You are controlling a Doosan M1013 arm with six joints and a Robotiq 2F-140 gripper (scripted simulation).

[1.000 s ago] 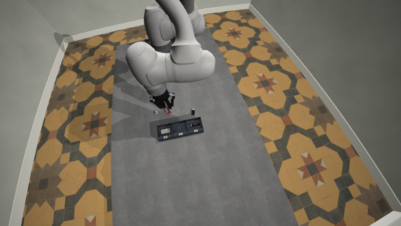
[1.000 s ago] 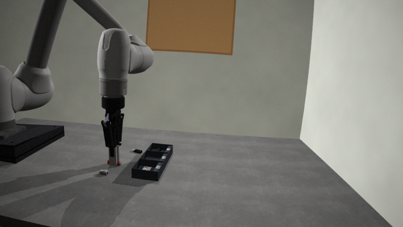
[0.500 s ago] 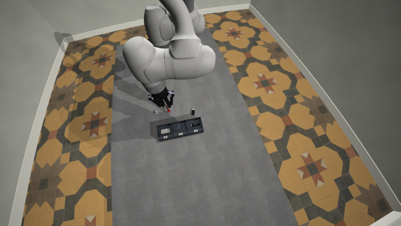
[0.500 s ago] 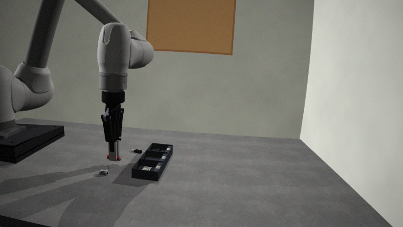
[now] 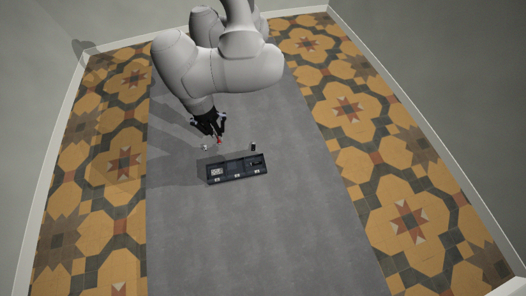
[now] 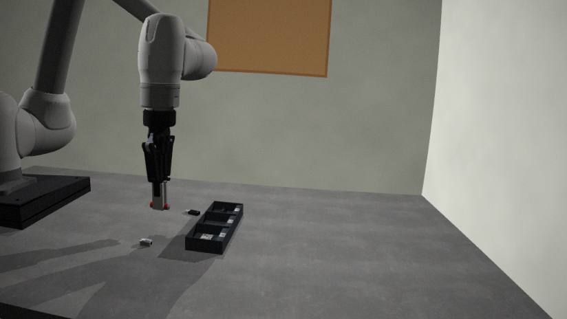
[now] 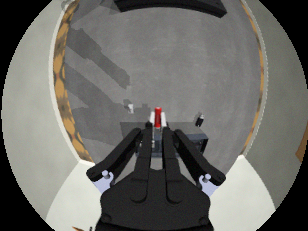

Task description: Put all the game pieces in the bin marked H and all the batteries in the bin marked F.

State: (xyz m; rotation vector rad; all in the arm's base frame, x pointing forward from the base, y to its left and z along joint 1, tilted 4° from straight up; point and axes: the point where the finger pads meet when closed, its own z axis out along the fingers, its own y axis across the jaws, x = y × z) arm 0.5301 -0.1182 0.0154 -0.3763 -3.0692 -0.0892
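My gripper is now 150 mm short of the black battery, 110 mm to the right of it and 80 mm above it. The rest, counted from my hand: white domino (110 mm ahead, 60 mm to the right, 80 mm below); then silver-grey thing (20 mm behind, 80 mm to the right, 90 mm below); then red battery (30 mm below).
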